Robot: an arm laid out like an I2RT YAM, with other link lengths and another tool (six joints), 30 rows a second.
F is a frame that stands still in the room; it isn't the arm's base.
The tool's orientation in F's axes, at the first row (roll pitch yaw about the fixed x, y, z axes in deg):
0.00 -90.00 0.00
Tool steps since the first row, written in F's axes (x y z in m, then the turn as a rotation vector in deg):
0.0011 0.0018 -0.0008 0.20 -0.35 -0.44
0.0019 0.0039 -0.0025 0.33 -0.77 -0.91
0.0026 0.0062 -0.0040 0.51 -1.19 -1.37
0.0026 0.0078 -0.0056 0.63 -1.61 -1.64
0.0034 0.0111 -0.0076 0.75 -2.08 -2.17
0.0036 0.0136 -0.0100 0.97 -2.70 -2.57
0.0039 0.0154 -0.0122 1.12 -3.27 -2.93
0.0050 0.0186 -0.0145 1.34 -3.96 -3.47
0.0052 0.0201 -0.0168 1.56 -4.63 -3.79
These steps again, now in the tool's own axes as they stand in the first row. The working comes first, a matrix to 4 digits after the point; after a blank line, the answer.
The tool's axes in the first row as the columns of a matrix, in F's axes (used below as rounded here):
0.0000 0.0000 -1.0000
0.0000 1.0000 0.0000
1.0000 0.0000 0.0000

-0.0008 0.0018 -0.0011 -0.44 -0.35 -0.20
-0.0025 0.0039 -0.0019 -0.91 -0.77 -0.33
-0.0040 0.0062 -0.0026 -1.37 -1.19 -0.51
-0.0056 0.0078 -0.0026 -1.64 -1.61 -0.63
-0.0076 0.0111 -0.0034 -2.17 -2.08 -0.75
-0.0100 0.0136 -0.0036 -2.57 -2.70 -0.97
-0.0122 0.0154 -0.0039 -2.93 -3.27 -1.12
-0.0145 0.0186 -0.0050 -3.47 -3.96 -1.34
-0.0168 0.0201 -0.0052 -3.79 -4.63 -1.56

